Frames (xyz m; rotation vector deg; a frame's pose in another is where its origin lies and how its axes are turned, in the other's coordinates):
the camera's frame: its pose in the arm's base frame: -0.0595 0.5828 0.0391 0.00 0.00 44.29
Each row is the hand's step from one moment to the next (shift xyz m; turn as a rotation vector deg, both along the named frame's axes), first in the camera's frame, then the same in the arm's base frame.
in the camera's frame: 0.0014 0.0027 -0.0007 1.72 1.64 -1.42
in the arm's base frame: -0.0009 0.0029 -0.0007 0.09 2.37 -1.42
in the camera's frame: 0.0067 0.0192 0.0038 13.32 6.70 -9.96
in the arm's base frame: -0.0086 0.0184 0.0038 4.86 14.10 -9.96
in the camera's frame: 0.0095 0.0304 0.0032 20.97 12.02 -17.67
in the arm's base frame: -0.0144 0.0284 0.0032 6.62 23.25 -17.67
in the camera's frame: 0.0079 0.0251 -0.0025 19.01 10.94 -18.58
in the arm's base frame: -0.0119 0.0235 -0.0025 5.97 21.11 -18.58
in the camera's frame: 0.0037 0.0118 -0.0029 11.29 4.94 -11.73
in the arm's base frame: -0.0056 0.0110 -0.0029 4.63 11.42 -11.73
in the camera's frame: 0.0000 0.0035 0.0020 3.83 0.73 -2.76
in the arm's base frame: -0.0024 0.0025 0.0020 2.23 3.20 -2.76
